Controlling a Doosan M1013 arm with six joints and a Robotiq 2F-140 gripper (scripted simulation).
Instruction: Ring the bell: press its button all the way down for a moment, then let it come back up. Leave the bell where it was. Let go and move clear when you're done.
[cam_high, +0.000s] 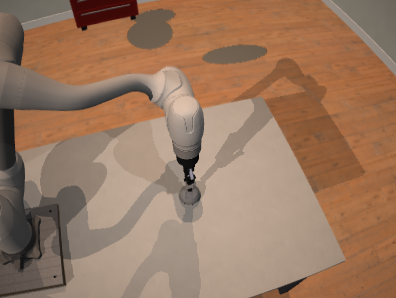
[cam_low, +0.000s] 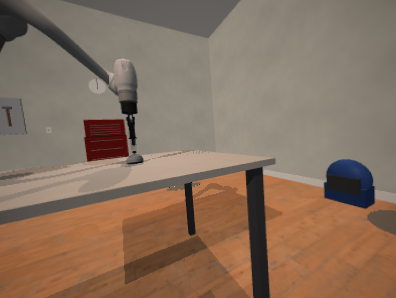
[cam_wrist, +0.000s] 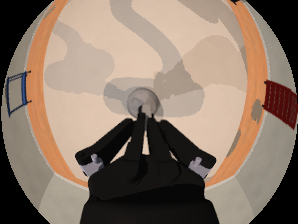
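Now: the grey dome bell 6 cm below my hand and 1 cm to the right of it.
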